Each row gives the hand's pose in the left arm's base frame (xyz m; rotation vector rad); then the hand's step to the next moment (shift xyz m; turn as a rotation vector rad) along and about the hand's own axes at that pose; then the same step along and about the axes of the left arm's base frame.
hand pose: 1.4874 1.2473 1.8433 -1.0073 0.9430 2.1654
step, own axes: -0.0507 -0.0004 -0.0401 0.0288 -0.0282 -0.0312
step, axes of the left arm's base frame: 0.0449 -0.0409 0.0220 0.0171 -0.0022 -0.0480
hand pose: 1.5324 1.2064 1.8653 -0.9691 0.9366 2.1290
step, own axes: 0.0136 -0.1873 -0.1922 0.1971 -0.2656 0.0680
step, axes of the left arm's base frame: 0.2049 -0.0440 -0.1682 0.0669 0.2492 -0.2178
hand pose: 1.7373 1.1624 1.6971 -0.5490 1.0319 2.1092
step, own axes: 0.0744 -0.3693 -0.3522 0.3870 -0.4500 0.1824
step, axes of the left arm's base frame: 0.2514 -0.0956 -0.4400 0.0744 0.4983 -0.3629
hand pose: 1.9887 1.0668 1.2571 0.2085 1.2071 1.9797
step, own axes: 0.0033 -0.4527 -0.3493 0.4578 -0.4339 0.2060
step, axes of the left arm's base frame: 0.0656 -0.1291 -0.5532 0.0300 0.5599 -0.3549
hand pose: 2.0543 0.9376 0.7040 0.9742 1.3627 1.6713
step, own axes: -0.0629 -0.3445 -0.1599 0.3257 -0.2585 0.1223
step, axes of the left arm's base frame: -0.0872 -0.0719 -0.3680 -0.0050 0.3811 -0.2064
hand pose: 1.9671 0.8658 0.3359 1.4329 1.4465 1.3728
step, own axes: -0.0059 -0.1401 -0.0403 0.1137 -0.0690 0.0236
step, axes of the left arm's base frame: -0.0732 0.0079 -0.1260 -0.0145 0.1256 -0.0476
